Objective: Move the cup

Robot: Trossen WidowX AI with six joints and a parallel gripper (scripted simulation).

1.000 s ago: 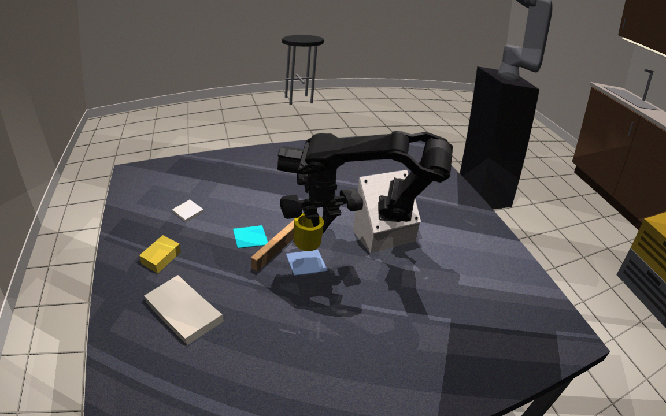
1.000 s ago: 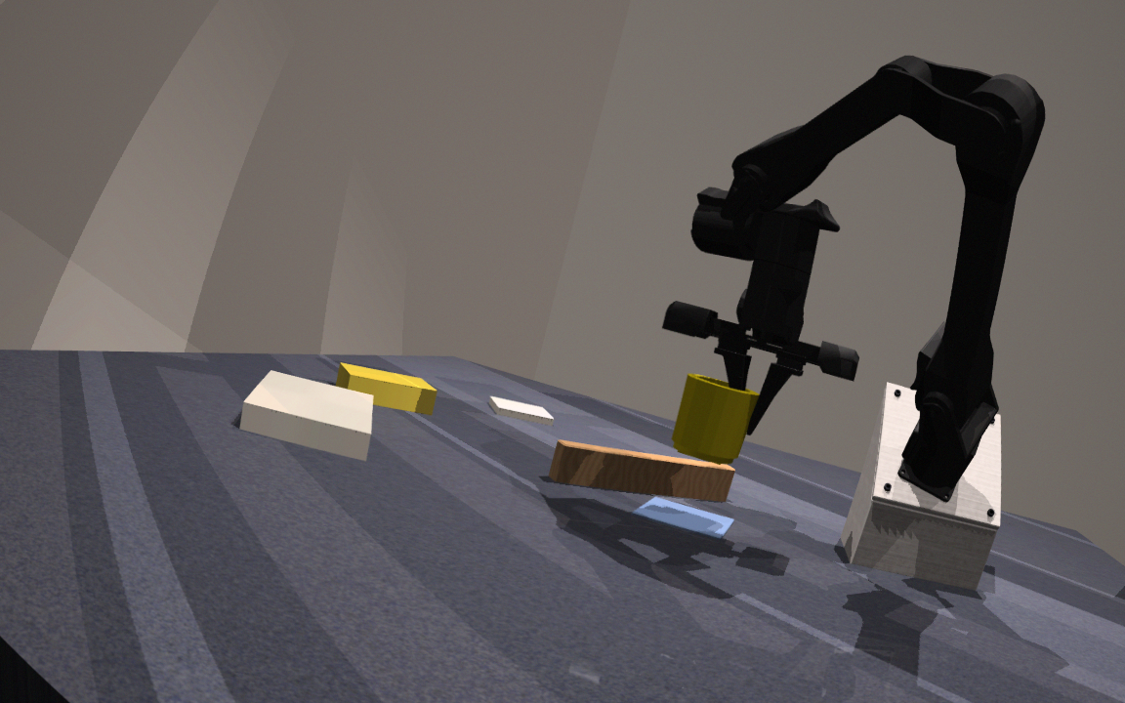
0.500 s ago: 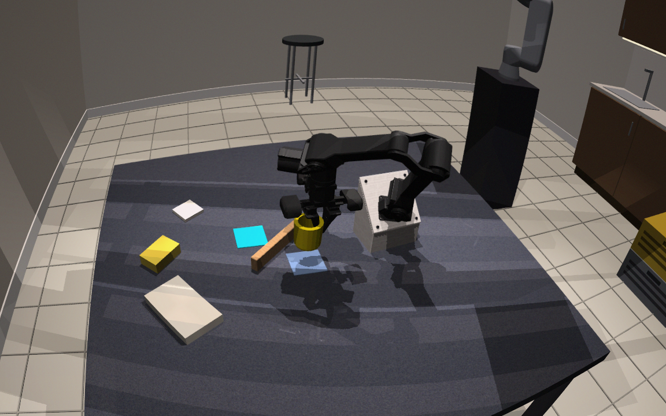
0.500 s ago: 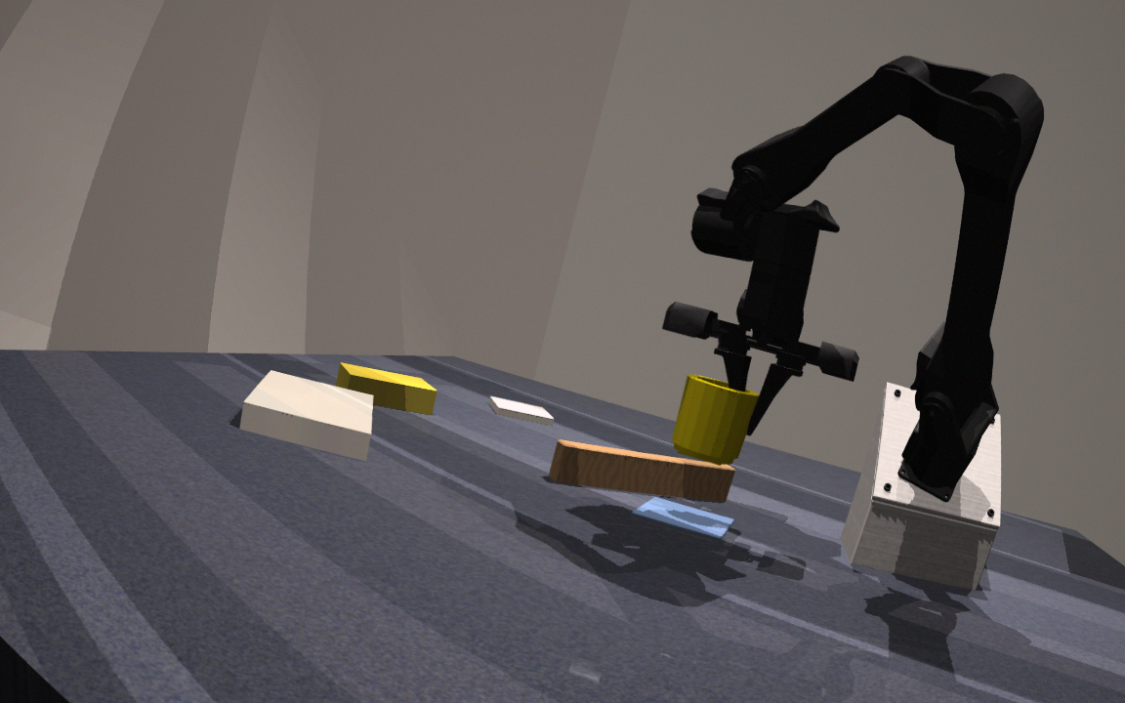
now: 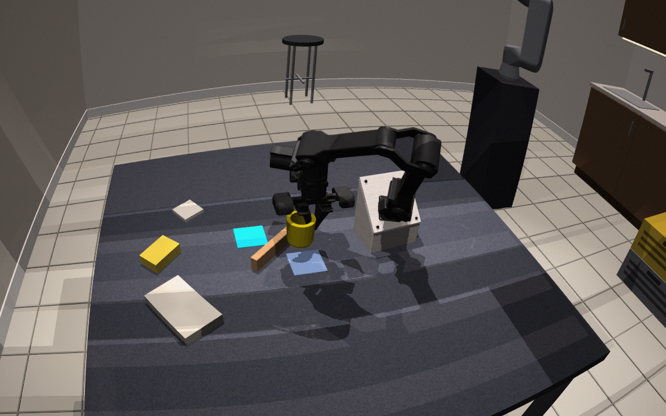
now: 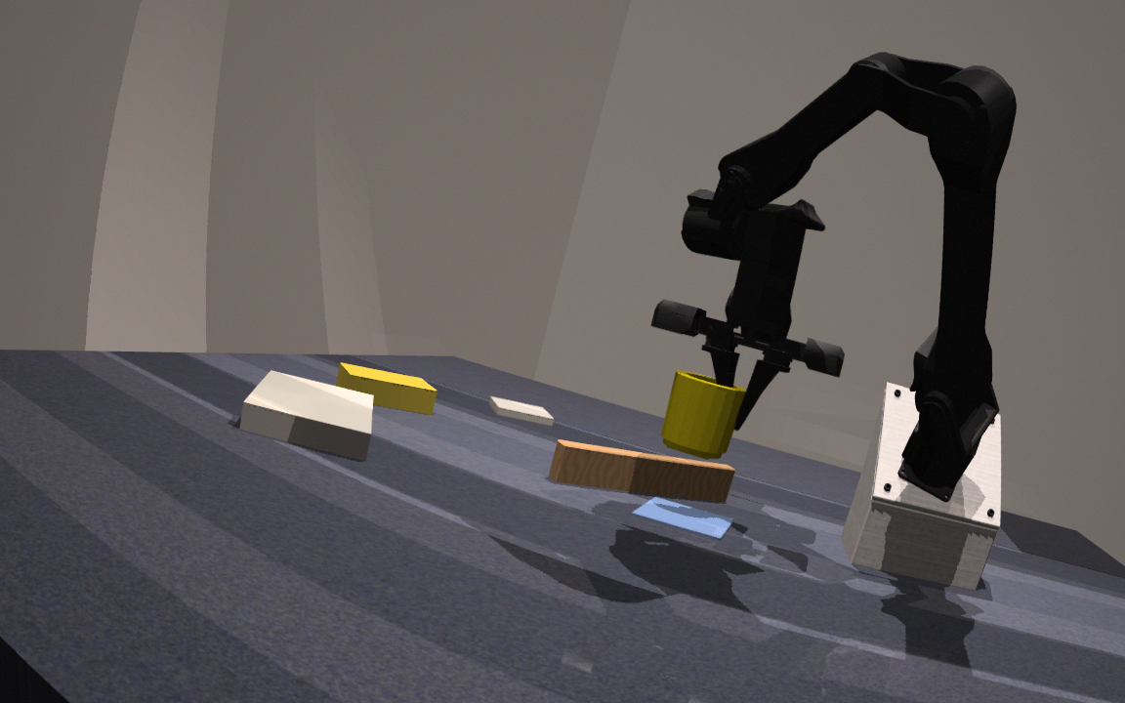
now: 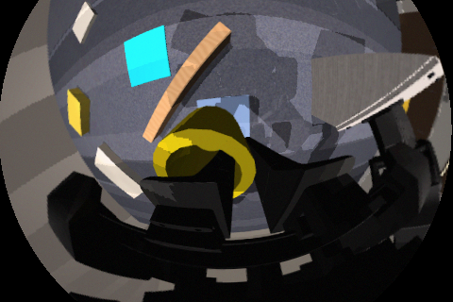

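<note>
Right now my gripper tip is 8 cm short of the wooden bar, 8 cm above it and 5 cm to the left of it. Round my gripper tip: small pale tile: 34 cm ahead, 25 cm to the right, 9 cm below; yellow cup: 2 cm ahead; light blue pad: 10 cm below, 2 cm to the left, 1 cm ahead.
</note>
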